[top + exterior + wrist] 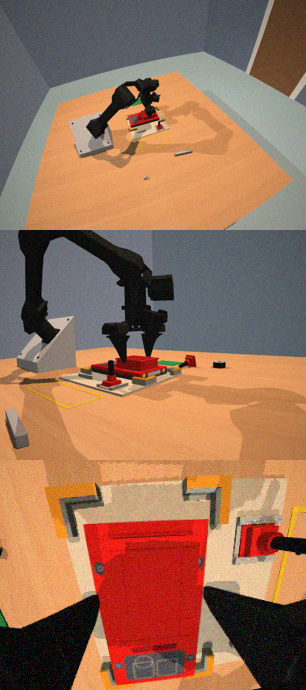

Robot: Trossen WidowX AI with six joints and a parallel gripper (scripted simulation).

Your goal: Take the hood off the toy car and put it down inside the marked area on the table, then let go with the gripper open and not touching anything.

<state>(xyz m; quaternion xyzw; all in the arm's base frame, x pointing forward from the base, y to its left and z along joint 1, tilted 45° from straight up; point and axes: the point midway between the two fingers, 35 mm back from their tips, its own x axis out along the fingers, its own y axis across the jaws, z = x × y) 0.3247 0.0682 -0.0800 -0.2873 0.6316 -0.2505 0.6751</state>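
My gripper tip is now right at the hood. From my gripper tip the other things lie so: black wheel: 13 cm ahead, 23 cm to the left, 3 cm below; cream baseplate: 2 cm behind, 2 cm to the right, 3 cm below; green patch: 6 cm behind, 21 cm to the left, 4 cm below.
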